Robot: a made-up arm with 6 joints. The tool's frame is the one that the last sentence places. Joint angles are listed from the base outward.
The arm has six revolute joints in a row. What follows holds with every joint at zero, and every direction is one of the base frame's.
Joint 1 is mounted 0.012 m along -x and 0.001 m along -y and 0.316 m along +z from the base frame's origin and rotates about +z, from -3.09 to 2.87 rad.
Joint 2 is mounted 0.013 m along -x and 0.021 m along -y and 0.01 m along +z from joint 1 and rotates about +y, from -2.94 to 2.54 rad.
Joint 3 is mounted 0.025 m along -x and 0.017 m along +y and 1.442 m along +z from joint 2 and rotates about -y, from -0.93 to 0.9 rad.
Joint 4 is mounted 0.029 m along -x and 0.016 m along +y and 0.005 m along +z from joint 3 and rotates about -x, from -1.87 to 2.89 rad.
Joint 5 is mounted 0.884 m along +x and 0.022 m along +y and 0.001 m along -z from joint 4 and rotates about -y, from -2.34 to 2.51 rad.
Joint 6 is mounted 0.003 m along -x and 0.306 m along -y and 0.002 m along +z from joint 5 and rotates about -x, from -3.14 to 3.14 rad.
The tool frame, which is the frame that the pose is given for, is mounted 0.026 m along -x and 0.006 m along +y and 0.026 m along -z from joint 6; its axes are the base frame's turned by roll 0.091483, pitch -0.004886 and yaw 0.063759 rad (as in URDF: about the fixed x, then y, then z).
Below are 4 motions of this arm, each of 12 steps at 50 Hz.
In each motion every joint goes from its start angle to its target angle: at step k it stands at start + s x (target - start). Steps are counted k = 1, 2, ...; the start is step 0. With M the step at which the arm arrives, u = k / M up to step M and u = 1 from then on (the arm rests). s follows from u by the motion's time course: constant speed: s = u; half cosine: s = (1 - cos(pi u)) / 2; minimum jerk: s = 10 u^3 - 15 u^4 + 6 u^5.
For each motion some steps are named. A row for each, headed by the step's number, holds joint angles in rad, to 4 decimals.
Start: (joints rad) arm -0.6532 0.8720 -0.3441 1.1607 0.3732 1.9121
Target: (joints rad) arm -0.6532 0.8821 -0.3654 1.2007 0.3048 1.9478
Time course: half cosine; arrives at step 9
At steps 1, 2, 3, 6, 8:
1: -0.6532 0.8723 -0.3447 1.1619 0.3711 1.9132
2: -0.6532 0.8732 -0.3466 1.1654 0.3652 1.9163
3: -0.6532 0.8745 -0.3494 1.1707 0.3561 1.9210
6: -0.6532 0.8796 -0.3601 1.1907 0.3219 1.9389
8: -0.6532 0.8818 -0.3648 1.1995 0.3069 1.9467

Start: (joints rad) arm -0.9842 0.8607 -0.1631 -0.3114 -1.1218 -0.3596
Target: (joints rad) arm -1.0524 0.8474 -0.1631 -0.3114 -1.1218 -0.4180
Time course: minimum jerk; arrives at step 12
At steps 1, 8, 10, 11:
1: -0.9845 0.8606 -0.1631 -0.3114 -1.1218 -0.3599
8: -1.0381 0.8502 -0.1631 -0.3114 -1.1218 -0.4057
10: -1.0500 0.8479 -0.1631 -0.3114 -1.1218 -0.4159
11: -1.0521 0.8475 -0.1631 -0.3114 -1.1218 -0.4177

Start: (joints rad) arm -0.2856 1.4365 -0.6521 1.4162 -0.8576 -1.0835
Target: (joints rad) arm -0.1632 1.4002 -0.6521 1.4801 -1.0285 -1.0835
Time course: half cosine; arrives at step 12
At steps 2, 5, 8, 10, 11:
2: -0.2774 1.4341 -0.6521 1.4205 -0.8690 -1.0835
5: -0.2402 1.4230 -0.6521 1.4399 -0.9209 -1.0835
8: -0.1938 1.4093 -0.6521 1.4641 -0.9858 -1.0835
10: -0.1714 1.4026 -0.6521 1.4758 -1.0171 -1.0835
11: -0.1653 1.4008 -0.6521 1.4790 -1.0256 -1.0835

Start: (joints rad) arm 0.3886 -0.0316 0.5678 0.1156 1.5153 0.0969
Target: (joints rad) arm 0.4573 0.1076 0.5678 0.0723 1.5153 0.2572
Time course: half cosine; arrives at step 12
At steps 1, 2, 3, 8, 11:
1: 0.3898 -0.0292 0.5678 0.1149 1.5153 0.0996
2: 0.3932 -0.0223 0.5678 0.1127 1.5153 0.1076
3: 0.3987 -0.0112 0.5678 0.1093 1.5153 0.1204
8: 0.4401 0.0728 0.5678 0.0831 1.5153 0.2171
11: 0.4561 0.1052 0.5678 0.0730 1.5153 0.2545

